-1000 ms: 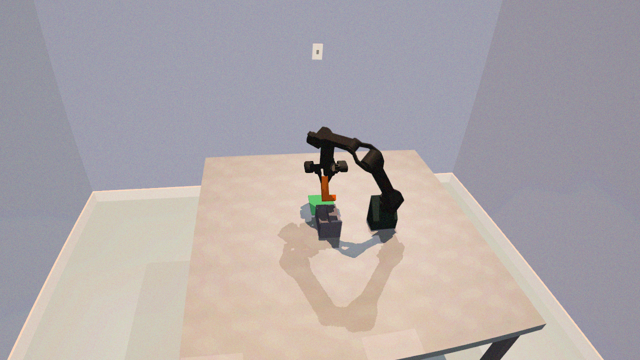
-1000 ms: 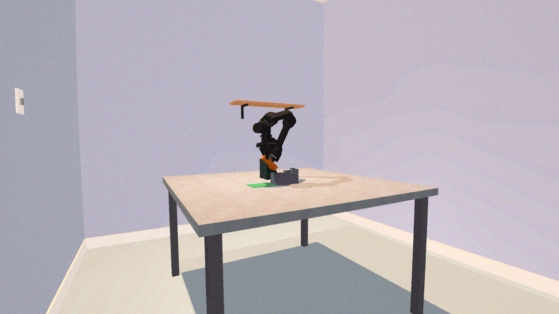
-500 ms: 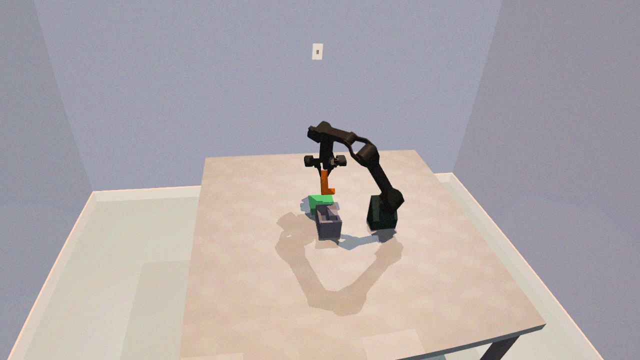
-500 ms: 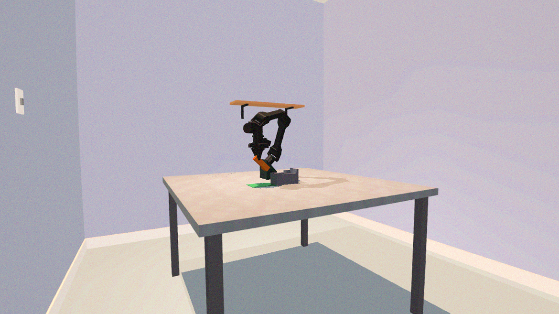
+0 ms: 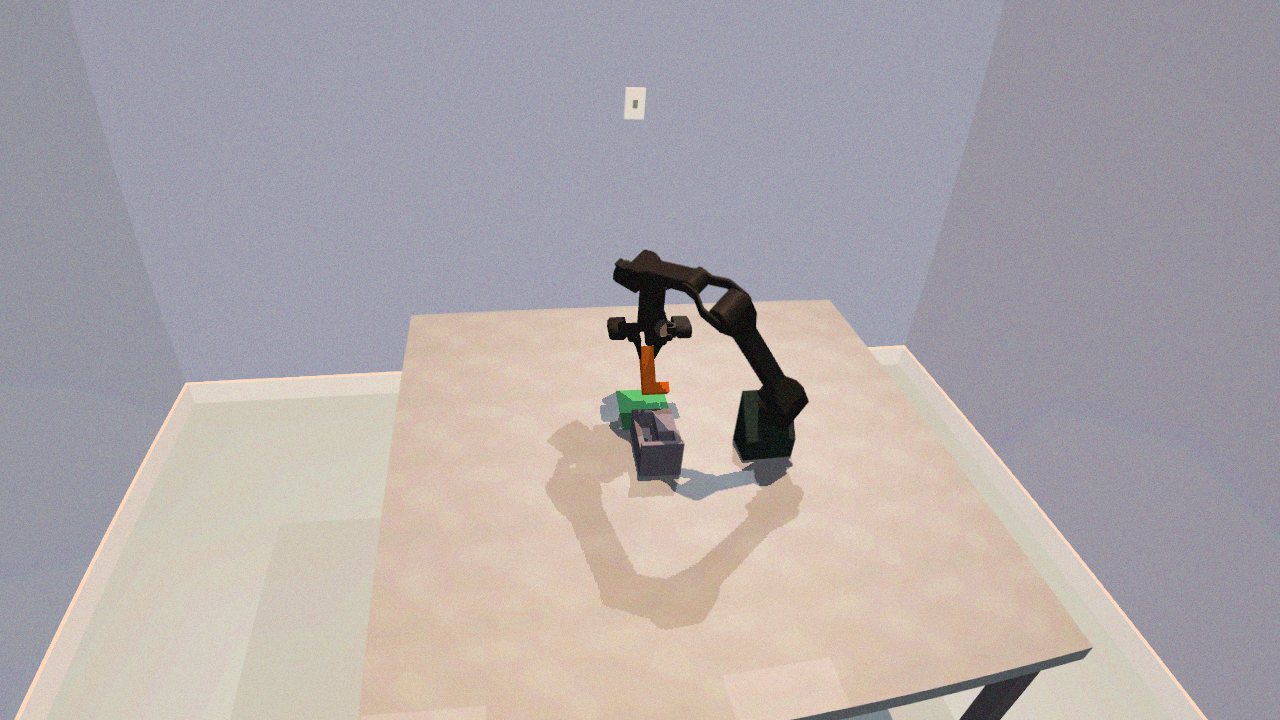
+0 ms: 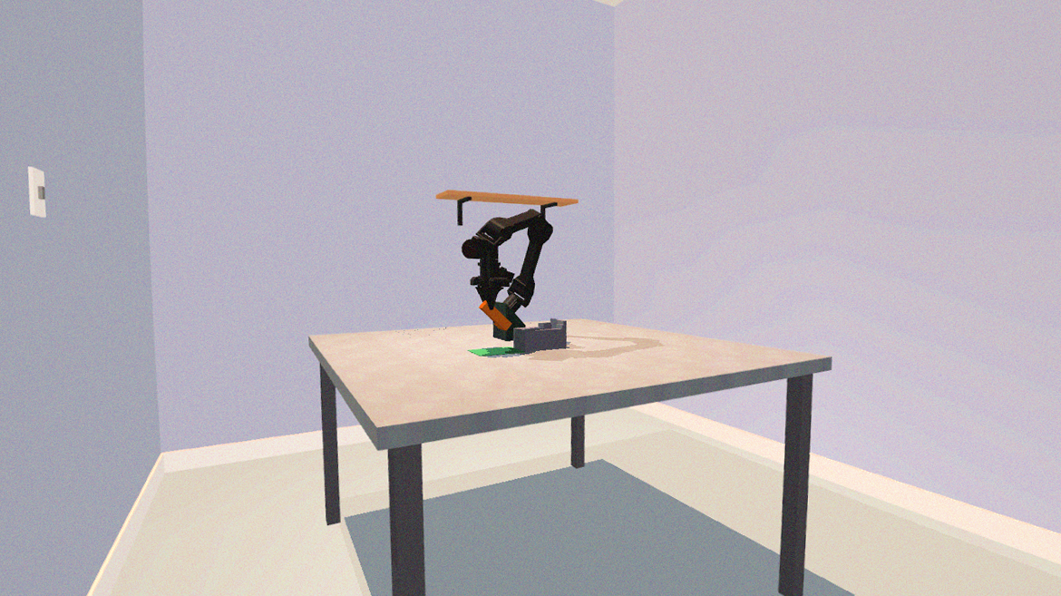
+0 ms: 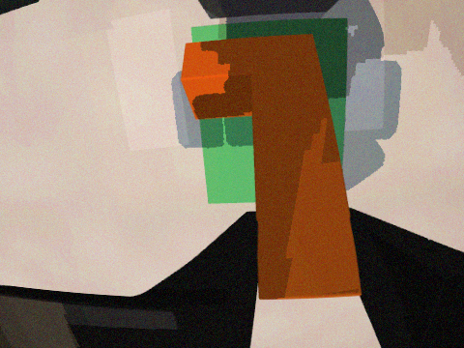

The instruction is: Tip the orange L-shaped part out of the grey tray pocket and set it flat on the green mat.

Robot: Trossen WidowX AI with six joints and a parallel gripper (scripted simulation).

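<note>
My gripper tip is 20 mm to the right of the green mat and 150 mm above it. Also, from my gripper tip: orange L-shaped part 10 mm behind, 30 mm to the left, 30 mm below.
</note>
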